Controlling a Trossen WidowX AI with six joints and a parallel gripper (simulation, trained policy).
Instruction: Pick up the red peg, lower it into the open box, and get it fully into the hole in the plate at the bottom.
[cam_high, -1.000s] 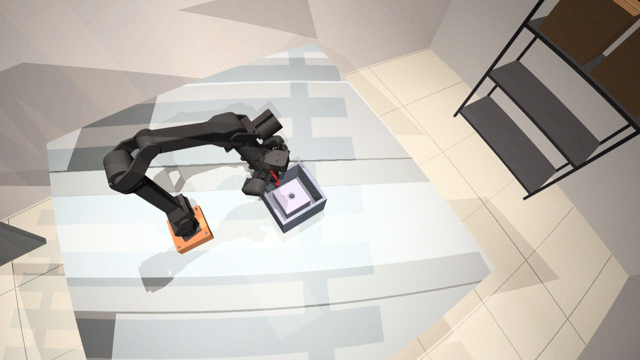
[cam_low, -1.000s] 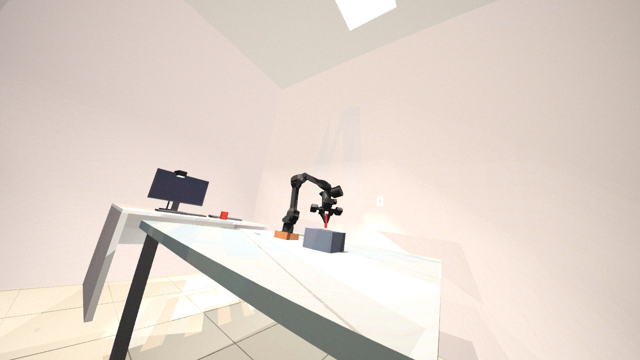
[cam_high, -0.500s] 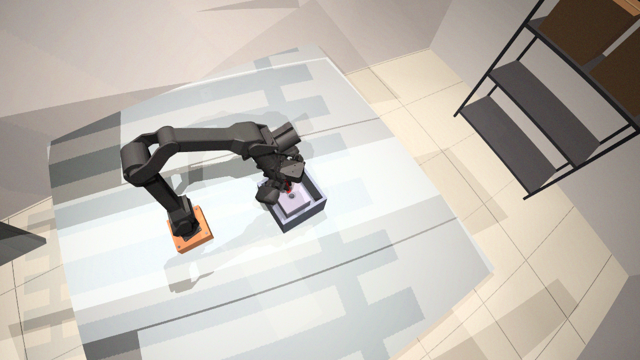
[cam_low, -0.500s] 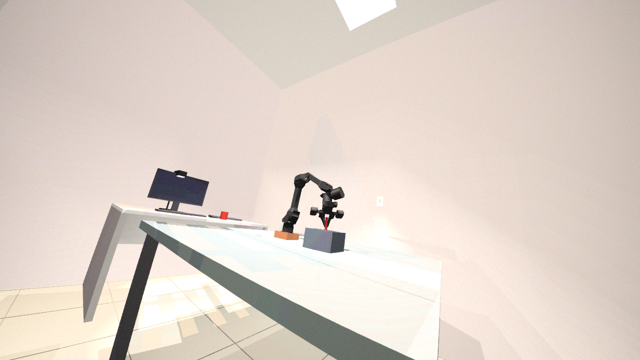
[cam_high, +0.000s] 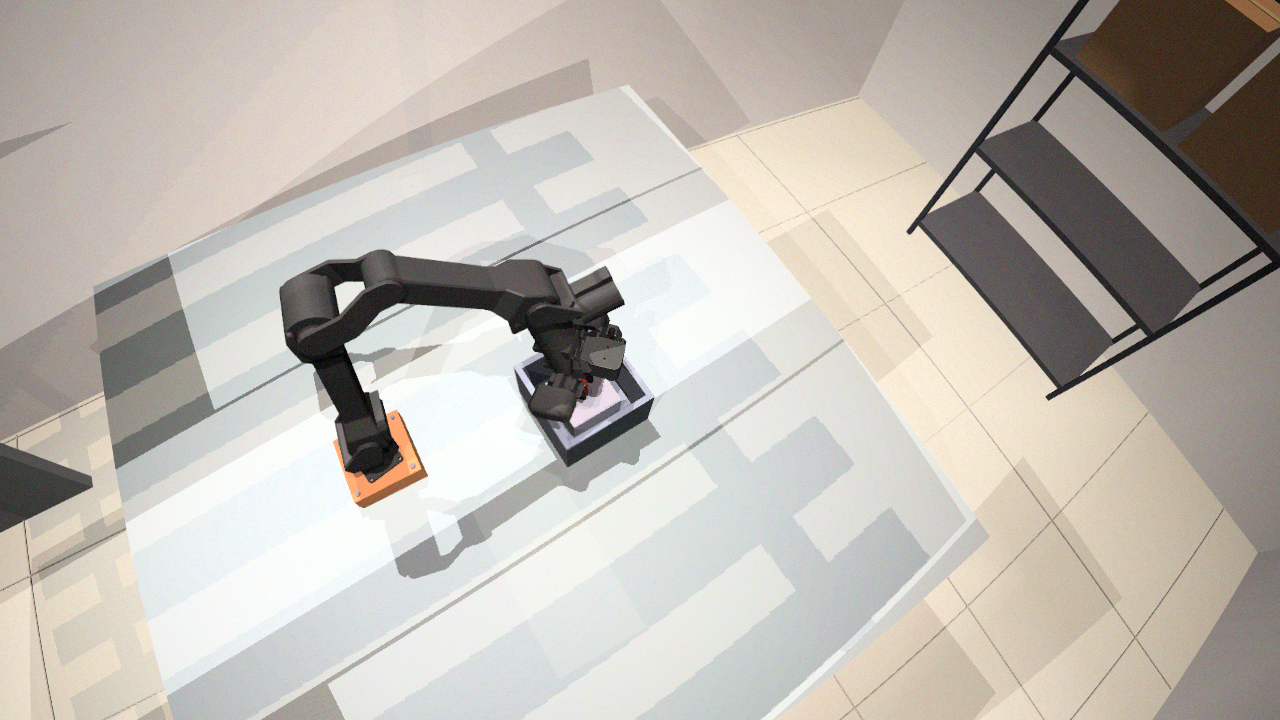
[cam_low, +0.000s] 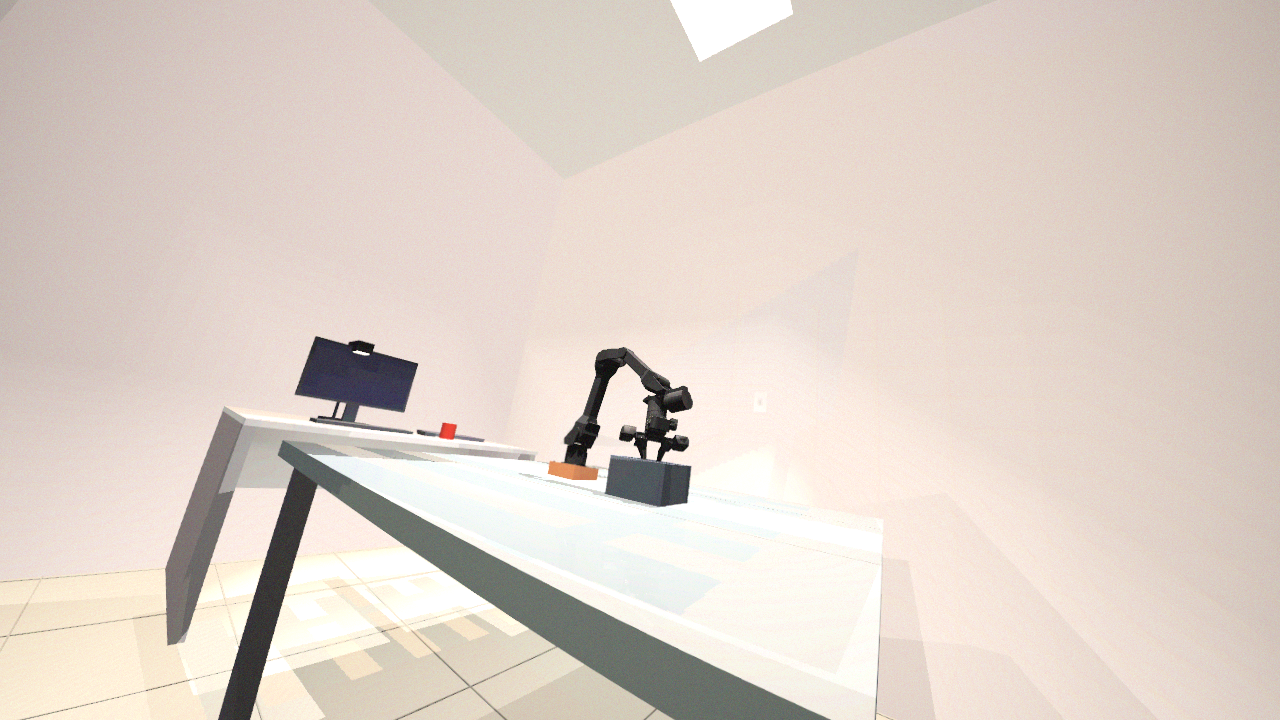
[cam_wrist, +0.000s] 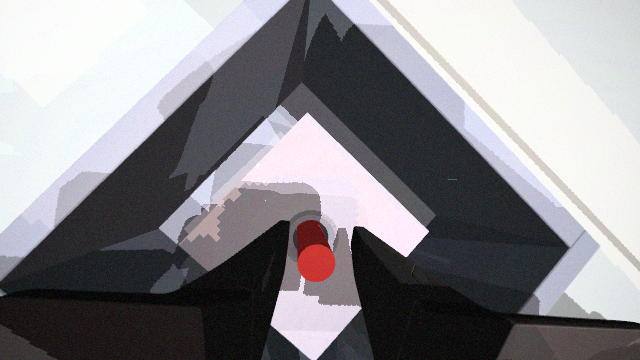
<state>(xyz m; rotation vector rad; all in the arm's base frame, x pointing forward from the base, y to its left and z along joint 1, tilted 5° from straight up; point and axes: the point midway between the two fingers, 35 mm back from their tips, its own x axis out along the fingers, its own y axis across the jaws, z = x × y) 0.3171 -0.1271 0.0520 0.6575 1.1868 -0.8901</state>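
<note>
Right now my gripper tip is 1 cm to the right of the red peg and 1 cm above it. Also, from my gripper tip: dark box: 1 cm to the left, 5 cm below; pale plate: 1 cm to the left, 3 cm below.
</note>
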